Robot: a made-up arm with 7 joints.
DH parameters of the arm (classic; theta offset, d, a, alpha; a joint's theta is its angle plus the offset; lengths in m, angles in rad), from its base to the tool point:
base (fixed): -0.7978 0 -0.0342 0
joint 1: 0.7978 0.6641 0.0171 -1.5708
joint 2: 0 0.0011 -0.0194 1.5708
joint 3: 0 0.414 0.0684 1.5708
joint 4: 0 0.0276 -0.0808 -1.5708
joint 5: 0 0.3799 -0.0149 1.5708
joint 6: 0 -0.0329 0.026 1.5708
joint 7: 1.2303 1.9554 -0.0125 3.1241
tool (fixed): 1.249 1.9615 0 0
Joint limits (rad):
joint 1: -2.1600..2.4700
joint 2: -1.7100..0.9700
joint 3: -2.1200..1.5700
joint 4: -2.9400..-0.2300
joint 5: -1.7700..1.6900
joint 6: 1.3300..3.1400
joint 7: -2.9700..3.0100
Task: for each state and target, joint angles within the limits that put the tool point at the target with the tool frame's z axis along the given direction. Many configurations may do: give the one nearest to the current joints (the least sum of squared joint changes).
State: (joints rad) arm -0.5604 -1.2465 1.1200 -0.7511 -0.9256 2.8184 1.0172
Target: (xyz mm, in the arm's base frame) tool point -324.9 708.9 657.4 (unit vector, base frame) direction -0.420 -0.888 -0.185
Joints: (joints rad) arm -0.5916 -1.4839 1.5700 -1.2435 -0.8684 2.9202 1.0056
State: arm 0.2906 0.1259 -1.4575 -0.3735 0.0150 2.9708 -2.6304
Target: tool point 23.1 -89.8 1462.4 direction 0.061 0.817 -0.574
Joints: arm -0.0078 0.0933 -1.9026 -0.4090 0.3313 2.5573 -2.0042
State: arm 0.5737 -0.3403 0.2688 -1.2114 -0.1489 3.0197 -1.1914
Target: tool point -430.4 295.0 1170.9 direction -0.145 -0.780 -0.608
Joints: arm 0.2113 -0.9699 0.8692 -1.3726 -0.2273 3.0297 -1.1761
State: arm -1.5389 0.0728 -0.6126 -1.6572 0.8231 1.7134 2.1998
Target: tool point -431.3 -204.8 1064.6 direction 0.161 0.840 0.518
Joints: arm -1.7124 -0.0236 -0.7694 -1.8647 1.0084 2.4306 2.2938
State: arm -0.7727 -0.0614 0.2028 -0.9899 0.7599 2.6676 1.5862
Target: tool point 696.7 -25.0 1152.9 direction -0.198 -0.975 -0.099
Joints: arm -0.2220 0.7347 0.7312 -0.6306 1.0393 1.9973 1.2062
